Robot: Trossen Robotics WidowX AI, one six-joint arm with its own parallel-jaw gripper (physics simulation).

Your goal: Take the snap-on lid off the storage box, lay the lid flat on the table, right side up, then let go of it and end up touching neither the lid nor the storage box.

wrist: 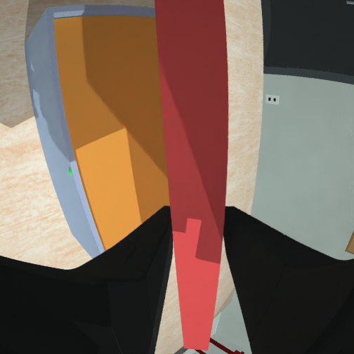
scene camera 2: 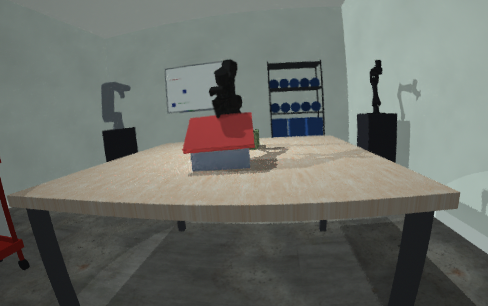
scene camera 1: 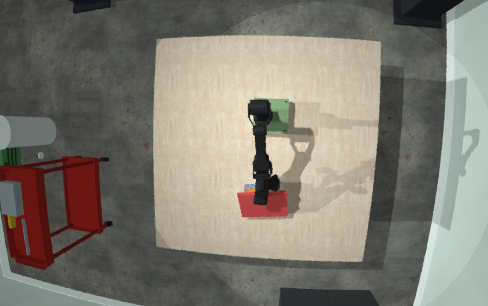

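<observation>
The storage box (scene camera 1: 248, 186) (scene camera 2: 220, 160) (wrist: 42, 100) is blue-grey with an orange inside and stands on the table (scene camera 1: 200, 150) (scene camera 2: 320, 190). The red lid (scene camera 1: 250, 206) (scene camera 2: 215, 136) (wrist: 194, 110) is tilted steeply. Its edge on the arm's side is raised, and its low edge is at the box's side nearest scene camera 2. The open inside shows in the wrist view. My gripper (scene camera 1: 260, 199) (scene camera 2: 228, 112) (wrist: 198, 215) is shut on the lid's raised edge, with a finger on each side. Whether the low edge touches the box cannot be told.
The arm stands on a green base plate (scene camera 1: 282, 117) (scene camera 2: 256, 139) behind the box, seen from scene camera 2. A red cart (scene camera 1: 82, 192) stands on the floor left of the table. A shelf rack (scene camera 2: 294, 65) and a black pedestal (scene camera 2: 377, 137) stand beyond the table.
</observation>
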